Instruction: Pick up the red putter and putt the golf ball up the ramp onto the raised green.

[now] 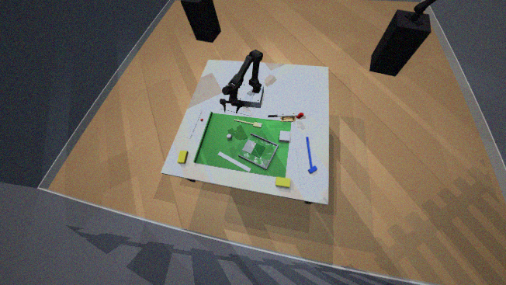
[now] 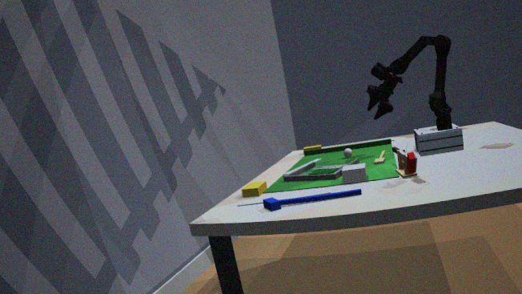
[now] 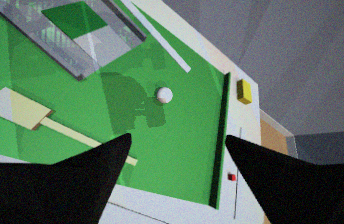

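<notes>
Now: gripper tip 42 cm to the right of the wooden stand, 19 cm past it and 15 cm above it. Round my gripper tip: white golf ball (16 cm below, 14 cm ahead, 1 cm to the left); then blue putter (68 cm to the left, 17 cm below, 6 cm ahead).
</notes>
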